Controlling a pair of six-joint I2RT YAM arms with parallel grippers.
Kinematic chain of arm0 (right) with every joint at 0, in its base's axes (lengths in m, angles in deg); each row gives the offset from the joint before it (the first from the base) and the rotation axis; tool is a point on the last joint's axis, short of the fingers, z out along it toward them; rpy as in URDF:
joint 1: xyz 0 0 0.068 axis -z
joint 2: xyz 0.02 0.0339 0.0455 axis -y
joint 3: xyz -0.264 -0.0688 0 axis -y
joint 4: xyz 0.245 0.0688 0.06 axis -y
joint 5: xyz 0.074 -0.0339 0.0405 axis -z
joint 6: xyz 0.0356 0 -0.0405 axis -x
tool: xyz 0 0 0 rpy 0 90 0
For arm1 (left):
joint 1: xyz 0 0 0.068 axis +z
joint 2: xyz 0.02 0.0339 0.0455 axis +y
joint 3: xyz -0.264 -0.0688 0 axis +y
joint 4: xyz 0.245 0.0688 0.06 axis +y
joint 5: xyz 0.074 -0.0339 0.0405 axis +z
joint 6: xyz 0.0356 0 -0.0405 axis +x
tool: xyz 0 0 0 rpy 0 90 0
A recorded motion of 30 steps. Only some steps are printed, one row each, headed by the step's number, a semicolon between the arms.
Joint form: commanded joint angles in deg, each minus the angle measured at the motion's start. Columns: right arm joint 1, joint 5, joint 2, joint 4, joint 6, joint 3; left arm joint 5, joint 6, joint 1, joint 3, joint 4, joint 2.
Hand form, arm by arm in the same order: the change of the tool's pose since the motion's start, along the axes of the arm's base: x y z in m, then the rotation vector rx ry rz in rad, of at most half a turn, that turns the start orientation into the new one. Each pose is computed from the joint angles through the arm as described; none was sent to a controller.
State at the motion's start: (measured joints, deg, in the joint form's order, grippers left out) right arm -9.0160 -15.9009 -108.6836 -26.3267 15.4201 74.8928; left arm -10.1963 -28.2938 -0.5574 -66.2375 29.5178 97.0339
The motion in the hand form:
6: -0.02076 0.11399 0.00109 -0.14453 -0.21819 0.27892; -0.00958 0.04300 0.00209 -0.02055 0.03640 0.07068
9: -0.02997 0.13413 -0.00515 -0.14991 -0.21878 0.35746; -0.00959 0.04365 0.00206 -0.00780 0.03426 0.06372
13: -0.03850 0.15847 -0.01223 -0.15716 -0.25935 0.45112; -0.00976 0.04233 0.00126 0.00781 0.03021 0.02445
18: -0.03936 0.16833 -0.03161 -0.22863 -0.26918 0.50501; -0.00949 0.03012 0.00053 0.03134 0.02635 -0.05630
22: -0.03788 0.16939 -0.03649 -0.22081 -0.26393 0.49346; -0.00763 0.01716 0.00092 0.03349 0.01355 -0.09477
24: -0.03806 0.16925 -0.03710 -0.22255 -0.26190 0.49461; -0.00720 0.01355 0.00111 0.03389 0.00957 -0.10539
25: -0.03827 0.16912 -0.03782 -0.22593 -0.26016 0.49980; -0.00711 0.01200 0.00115 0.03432 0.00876 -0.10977
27: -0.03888 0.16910 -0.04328 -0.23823 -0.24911 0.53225; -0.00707 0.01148 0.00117 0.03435 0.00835 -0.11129
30: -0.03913 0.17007 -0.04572 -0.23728 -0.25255 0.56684; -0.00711 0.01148 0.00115 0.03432 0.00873 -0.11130
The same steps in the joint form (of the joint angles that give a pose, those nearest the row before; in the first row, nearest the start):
6: -17.25 10.30 -1.16 9.57 5.64 -0.07; -2.58 2.60 7.52 0.13 3.54 -1.00
9: -20.28 9.94 -2.10 9.83 7.13 -0.09; -2.16 3.37 7.59 0.13 3.52 -1.01
13: -23.76 9.97 -3.56 12.44 9.68 -0.09; -2.36 5.64 7.39 0.24 3.54 -0.96
18: -25.16 12.55 -6.56 13.90 13.27 -0.09; -2.40 8.59 5.33 0.35 3.76 -0.96
22: -25.16 12.48 -7.39 14.75 12.41 -0.09; -2.38 8.61 3.13 0.35 3.02 -0.92
24: -25.16 12.50 -7.43 14.69 12.48 -0.13; -2.38 8.61 2.51 0.35 2.80 -0.92
25: -25.16 12.48 -7.50 14.56 12.79 -0.15; -2.36 8.61 2.25 0.35 2.75 -0.92
27: -25.16 11.96 -8.17 14.05 14.47 -0.18; -2.36 8.61 2.16 0.35 2.73 -0.92
30: -25.20 10.95 -8.55 14.19 16.13 -0.17; -2.36 8.61 2.16 0.35 2.75 -0.92

